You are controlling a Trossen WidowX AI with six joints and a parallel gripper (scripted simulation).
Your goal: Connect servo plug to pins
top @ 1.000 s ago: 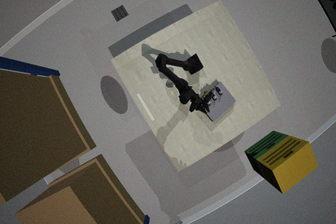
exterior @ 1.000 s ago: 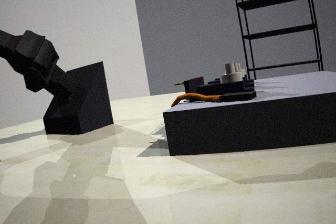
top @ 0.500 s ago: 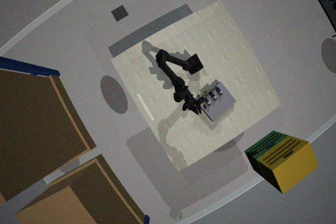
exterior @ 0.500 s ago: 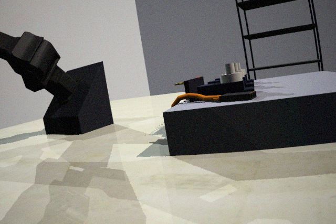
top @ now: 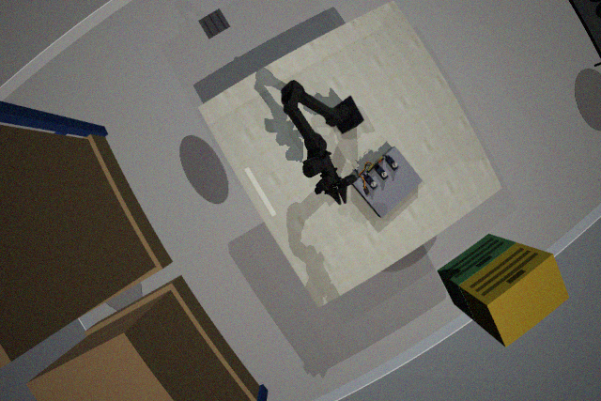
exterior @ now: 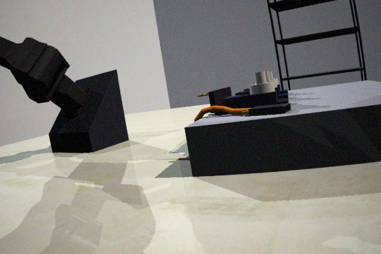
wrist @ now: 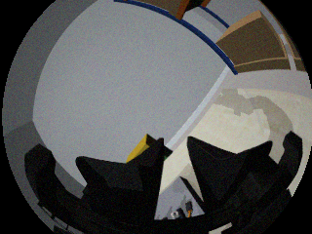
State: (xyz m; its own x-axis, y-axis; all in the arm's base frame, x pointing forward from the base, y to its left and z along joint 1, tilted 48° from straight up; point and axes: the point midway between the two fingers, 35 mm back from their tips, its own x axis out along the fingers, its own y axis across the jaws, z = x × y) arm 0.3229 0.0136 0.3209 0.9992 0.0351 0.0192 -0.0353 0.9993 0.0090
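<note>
The red marked band is 290 mm to the left of my gripper tip, 220 mm below it and 70 mm behind it. Round my gripper tip: dark header 270 mm to the left, 230 mm below, 60 mm behind; grey holder block 310 mm to the left, 270 mm below, 90 mm ahead.
</note>
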